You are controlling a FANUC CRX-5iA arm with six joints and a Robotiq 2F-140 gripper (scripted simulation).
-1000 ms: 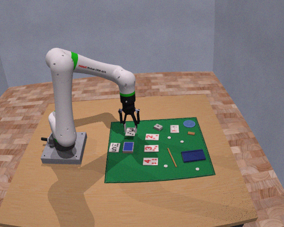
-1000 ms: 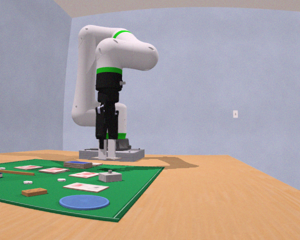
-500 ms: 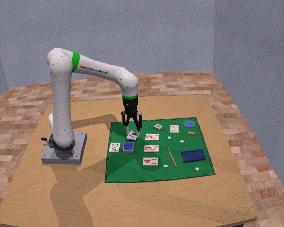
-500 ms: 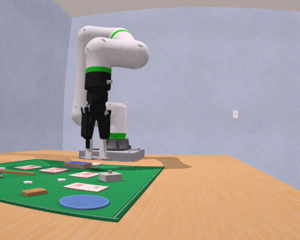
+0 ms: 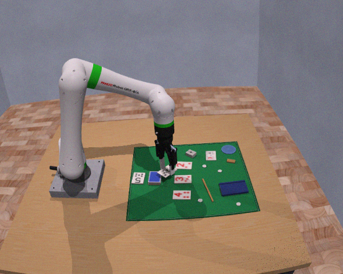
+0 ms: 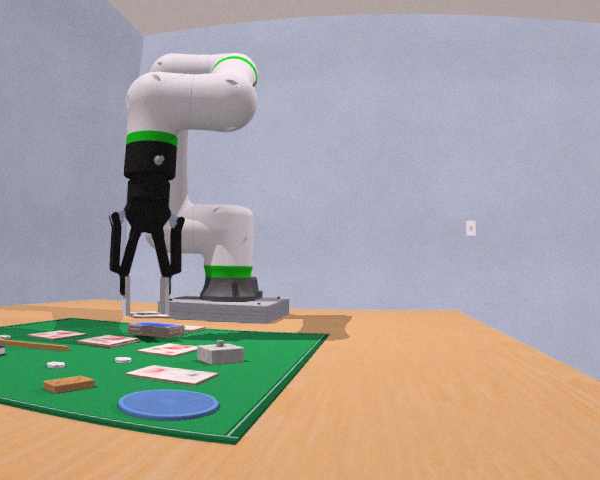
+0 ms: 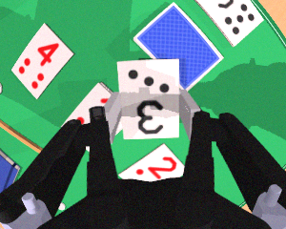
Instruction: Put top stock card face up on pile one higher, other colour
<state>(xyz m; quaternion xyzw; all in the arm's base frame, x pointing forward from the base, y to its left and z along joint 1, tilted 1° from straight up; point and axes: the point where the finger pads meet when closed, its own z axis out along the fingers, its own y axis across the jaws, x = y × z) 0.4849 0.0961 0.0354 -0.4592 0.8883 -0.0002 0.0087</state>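
My hand is 120 mm short of the green card cloth, 80 mm above it and 10 mm to the right of it. Also, from my hand: wooden stick (220 mm ahead, 90 mm to the right, 70 mm below); black 5 (150 mm behind, 70 mm below, 30 mm to the right); grey knobbed block (200 mm to the left, 100 mm ahead, 50 mm below).
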